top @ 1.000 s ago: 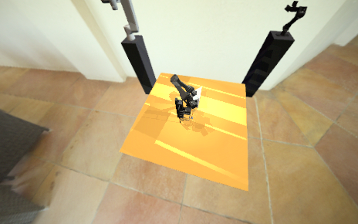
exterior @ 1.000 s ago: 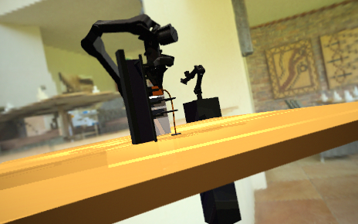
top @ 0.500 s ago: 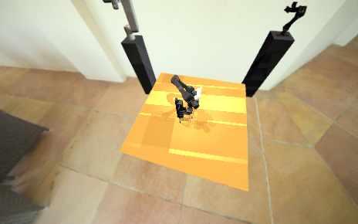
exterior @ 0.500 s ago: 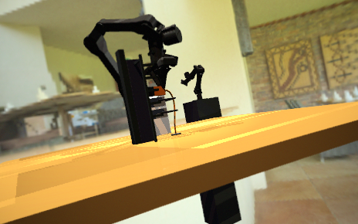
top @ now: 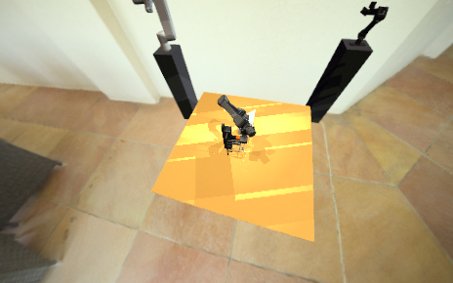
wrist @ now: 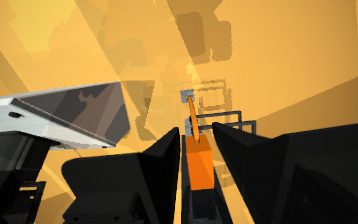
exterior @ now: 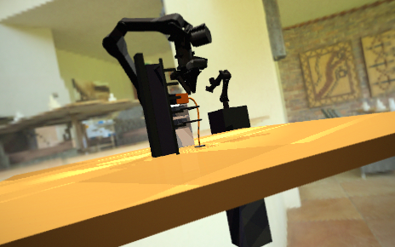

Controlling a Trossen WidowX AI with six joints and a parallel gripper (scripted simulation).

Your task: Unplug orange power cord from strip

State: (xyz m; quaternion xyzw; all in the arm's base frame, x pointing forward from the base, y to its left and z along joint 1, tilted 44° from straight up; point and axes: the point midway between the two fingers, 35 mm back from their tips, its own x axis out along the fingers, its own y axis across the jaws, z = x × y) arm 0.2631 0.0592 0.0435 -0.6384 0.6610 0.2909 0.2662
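My gripper tip is now 60 mm to the left of the orange plug and 10 mm short of it.
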